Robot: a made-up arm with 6 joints.
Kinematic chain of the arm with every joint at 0, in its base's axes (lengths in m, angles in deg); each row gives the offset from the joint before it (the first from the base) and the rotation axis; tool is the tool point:
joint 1: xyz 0 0 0.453 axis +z
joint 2: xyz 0.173 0 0 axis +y
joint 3: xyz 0 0 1.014 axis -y
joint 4: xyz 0 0 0.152 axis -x
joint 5: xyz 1.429 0 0 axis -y
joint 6: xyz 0.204 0 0 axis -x
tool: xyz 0 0 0
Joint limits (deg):
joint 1: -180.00..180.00
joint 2: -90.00..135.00
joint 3: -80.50..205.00
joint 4: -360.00..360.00
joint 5: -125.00..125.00
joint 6: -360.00..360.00
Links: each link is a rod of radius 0.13 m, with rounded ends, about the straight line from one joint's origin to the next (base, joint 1, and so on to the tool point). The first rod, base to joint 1, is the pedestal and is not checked.
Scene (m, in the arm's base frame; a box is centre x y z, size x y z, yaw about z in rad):
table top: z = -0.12
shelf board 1: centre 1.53 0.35 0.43 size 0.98 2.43 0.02 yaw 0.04
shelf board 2: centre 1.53 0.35 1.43 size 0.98 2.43 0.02 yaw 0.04
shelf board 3: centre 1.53 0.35 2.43 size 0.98 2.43 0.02 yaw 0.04
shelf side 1: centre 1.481 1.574 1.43 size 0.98 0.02 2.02 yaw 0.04
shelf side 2: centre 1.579 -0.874 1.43 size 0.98 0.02 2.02 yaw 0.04
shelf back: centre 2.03 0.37 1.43 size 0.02 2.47 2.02 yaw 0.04
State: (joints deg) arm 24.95 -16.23 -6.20 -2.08 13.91 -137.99
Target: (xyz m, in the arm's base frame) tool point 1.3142 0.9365 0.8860
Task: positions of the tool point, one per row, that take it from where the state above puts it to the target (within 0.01 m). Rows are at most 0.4 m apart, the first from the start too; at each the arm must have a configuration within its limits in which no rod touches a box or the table.
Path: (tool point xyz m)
1: 1.0101 0.6270 1.9352
2: 0.7332 0.5893 1.9079
3: 0.7743 0.7493 1.5804
4: 0.7410 0.8621 1.2341
5: 0.6471 0.9098 0.8859
6: 0.8452 0.9457 0.9235
7: 1.0704 0.9584 0.9247
8: 1.3141 0.9365 0.8859

